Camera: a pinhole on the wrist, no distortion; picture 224 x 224 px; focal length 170.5 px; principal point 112.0 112.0 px. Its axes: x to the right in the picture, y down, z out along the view. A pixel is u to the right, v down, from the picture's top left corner.
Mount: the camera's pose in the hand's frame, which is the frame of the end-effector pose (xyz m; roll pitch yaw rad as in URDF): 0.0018 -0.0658 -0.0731 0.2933 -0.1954 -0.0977
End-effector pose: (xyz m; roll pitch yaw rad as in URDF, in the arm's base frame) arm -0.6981 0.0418 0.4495 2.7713 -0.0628 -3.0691
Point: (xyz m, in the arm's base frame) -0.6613 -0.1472 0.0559
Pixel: 131.1 55.6
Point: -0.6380 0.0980 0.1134
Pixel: 109.3 157.0
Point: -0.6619 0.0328 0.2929
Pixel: 108.3 159.0
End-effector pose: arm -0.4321 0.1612 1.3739 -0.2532 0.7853 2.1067
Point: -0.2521 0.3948 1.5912
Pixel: 107.6 6.9
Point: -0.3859 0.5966 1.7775
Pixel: 139.4 65.2
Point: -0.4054 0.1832 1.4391
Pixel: 76.1 189.1
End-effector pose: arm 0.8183 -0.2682 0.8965 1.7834 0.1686 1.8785
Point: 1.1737 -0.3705 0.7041
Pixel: 83.0 122.6
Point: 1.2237 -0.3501 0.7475
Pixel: 84.8 144.6
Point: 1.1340 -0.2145 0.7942
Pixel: 133.8 174.7
